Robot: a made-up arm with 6 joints.
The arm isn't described. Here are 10 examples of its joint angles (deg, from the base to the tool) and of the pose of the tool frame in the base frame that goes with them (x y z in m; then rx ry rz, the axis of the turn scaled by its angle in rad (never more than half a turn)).
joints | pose
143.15 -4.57 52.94 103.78 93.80 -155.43 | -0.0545 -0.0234 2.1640 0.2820 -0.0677 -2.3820
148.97 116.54 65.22 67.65 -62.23 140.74 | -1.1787 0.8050 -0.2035 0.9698 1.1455 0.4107
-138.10 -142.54 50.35 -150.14 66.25 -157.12 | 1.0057 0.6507 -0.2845 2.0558 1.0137 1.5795
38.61 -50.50 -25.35 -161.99 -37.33 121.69 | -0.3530 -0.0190 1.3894 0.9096 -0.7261 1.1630
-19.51 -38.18 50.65 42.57 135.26 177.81 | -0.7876 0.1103 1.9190 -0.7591 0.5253 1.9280
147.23 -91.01 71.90 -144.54 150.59 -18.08 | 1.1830 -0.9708 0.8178 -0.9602 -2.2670 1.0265
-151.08 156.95 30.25 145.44 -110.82 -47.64 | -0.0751 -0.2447 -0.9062 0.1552 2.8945 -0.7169
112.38 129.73 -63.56 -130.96 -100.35 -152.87 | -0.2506 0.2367 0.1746 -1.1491 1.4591 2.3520
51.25 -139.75 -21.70 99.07 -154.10 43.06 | -0.7244 -0.8482 0.1381 0.1894 0.9705 -0.0854
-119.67 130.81 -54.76 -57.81 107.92 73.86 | -0.2336 -0.1776 0.1112 0.4042 2.5383 -0.5493
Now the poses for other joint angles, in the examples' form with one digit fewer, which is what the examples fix.
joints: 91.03 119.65 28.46 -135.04 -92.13 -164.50
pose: -0.166 0.739 -0.493 -0.096 -0.314 2.354
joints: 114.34 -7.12 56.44 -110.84 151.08 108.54
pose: -0.190 0.234 1.985 0.294 1.021 -0.202
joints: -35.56 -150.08 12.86 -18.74 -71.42 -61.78
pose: -0.944 0.424 -0.121 0.248 -1.302 0.595
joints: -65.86 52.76 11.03 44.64 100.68 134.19
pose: 0.405 -1.279 0.943 -2.919 0.008 -1.068
